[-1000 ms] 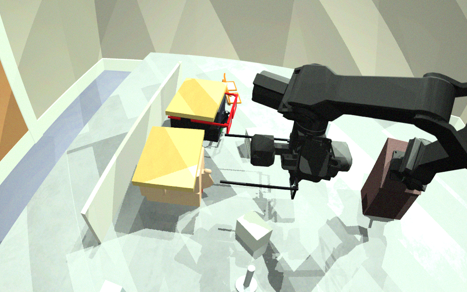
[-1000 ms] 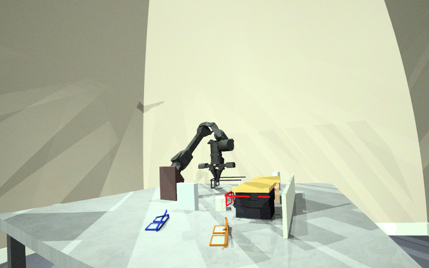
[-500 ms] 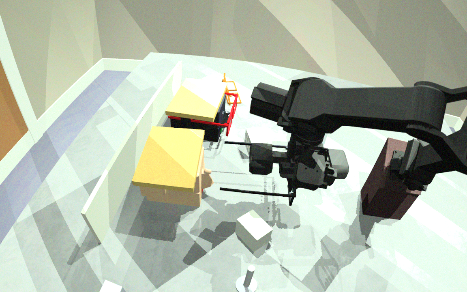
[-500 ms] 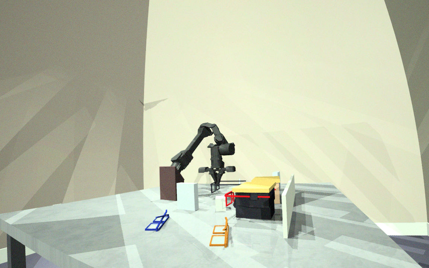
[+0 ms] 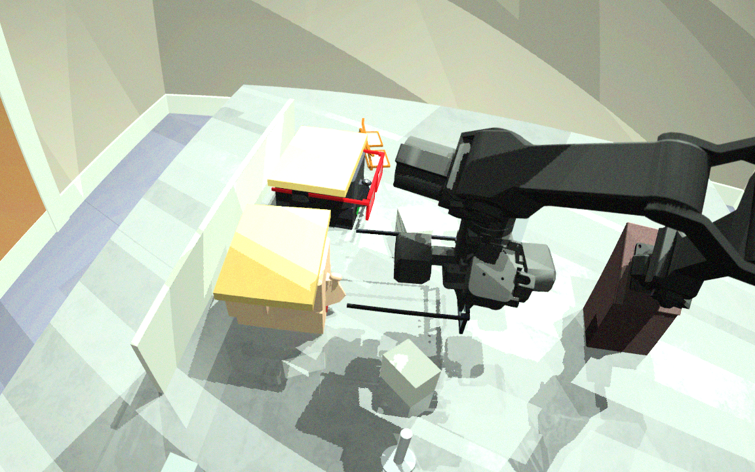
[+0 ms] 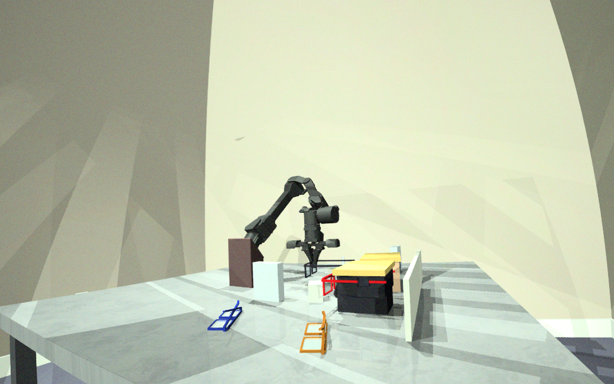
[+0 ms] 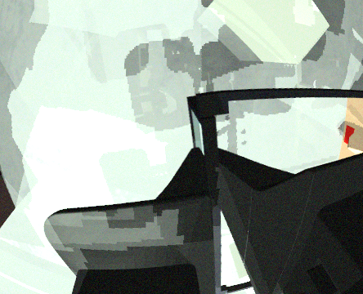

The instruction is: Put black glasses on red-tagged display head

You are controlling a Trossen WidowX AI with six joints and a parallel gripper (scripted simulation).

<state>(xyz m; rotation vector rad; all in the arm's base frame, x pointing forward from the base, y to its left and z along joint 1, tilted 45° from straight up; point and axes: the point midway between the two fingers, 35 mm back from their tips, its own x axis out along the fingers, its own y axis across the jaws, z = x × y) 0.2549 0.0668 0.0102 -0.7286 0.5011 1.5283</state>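
My gripper tip is now 220 mm short of the tan display head and 10 mm above it. Also, from my gripper tip: white wall panel (360 mm ahead, 110 mm to the right, 10 mm below); black display head (220 mm ahead, 220 mm to the right, 10 mm below); white peg (40 mm ahead, 200 mm to the left, 40 mm below).
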